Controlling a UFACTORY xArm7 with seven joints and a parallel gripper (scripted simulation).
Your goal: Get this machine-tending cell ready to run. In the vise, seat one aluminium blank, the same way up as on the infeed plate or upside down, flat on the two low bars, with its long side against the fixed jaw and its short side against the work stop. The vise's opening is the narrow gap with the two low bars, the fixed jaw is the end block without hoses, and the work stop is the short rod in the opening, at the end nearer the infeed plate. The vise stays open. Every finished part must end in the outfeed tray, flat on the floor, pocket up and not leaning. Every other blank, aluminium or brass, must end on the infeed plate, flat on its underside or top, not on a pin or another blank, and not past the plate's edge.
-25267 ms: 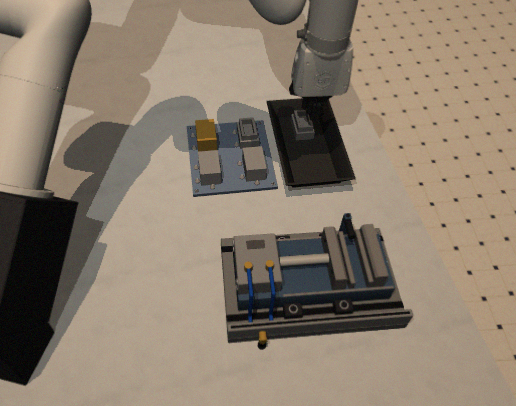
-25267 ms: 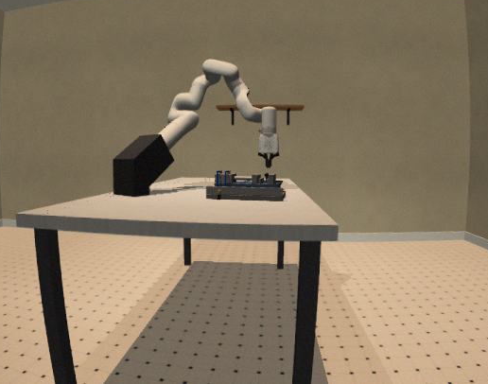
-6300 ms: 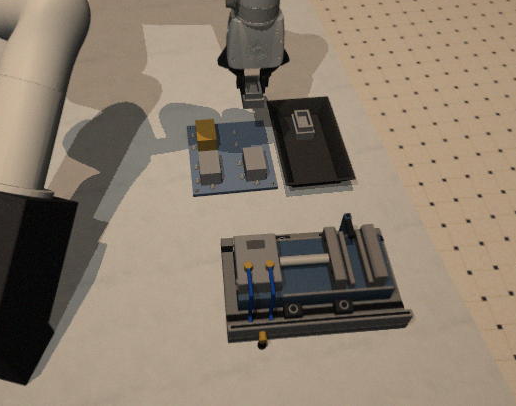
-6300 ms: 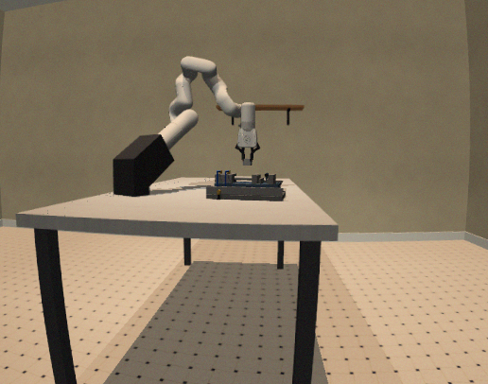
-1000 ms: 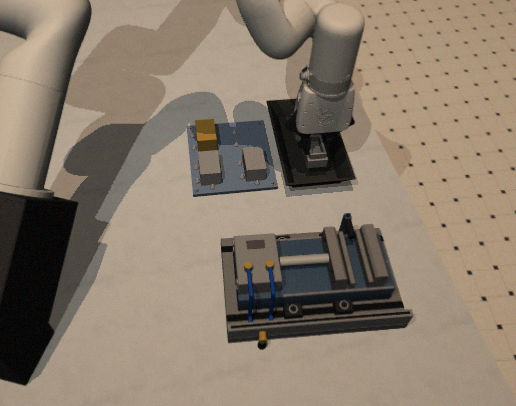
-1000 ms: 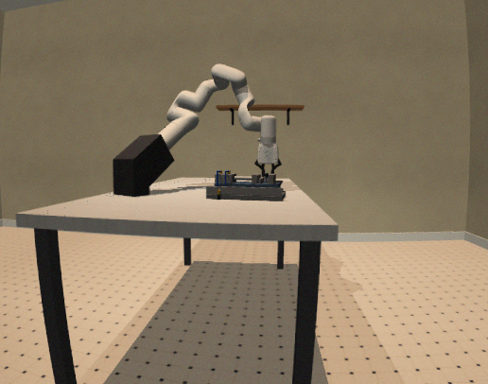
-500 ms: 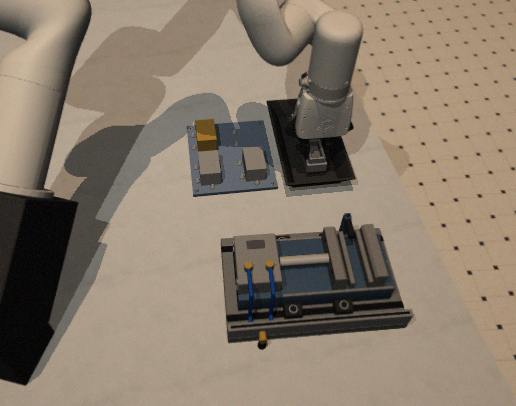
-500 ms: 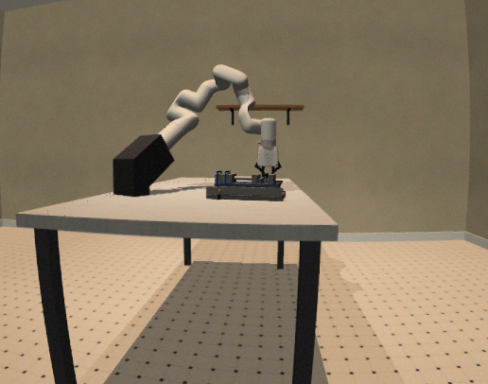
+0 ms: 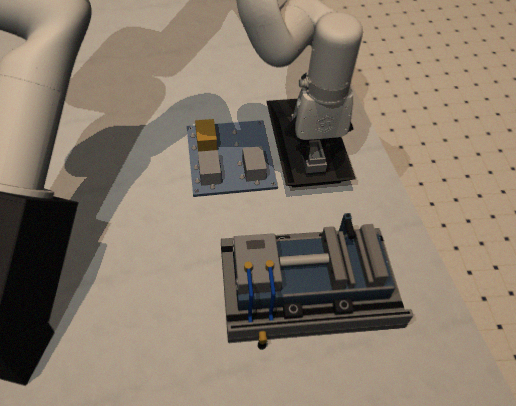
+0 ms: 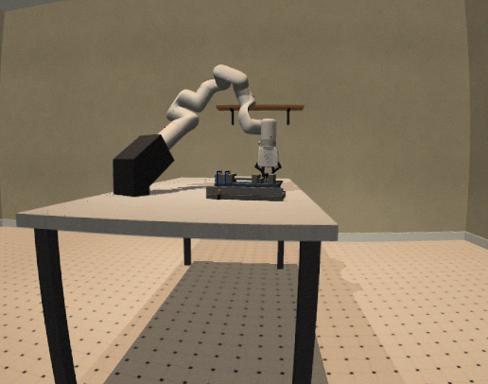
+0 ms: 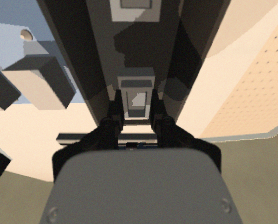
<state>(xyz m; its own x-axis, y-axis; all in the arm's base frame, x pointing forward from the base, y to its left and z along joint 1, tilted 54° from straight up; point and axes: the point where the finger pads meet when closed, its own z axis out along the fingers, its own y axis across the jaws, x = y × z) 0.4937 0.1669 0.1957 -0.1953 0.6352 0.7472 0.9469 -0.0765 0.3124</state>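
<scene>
The brass blank lies 230 mm behind my hand, 50 mm to the left of it and 40 mm below it. Round my hand: hosed end block 280 mm to the right, 100 mm behind, 10 mm above.
</scene>
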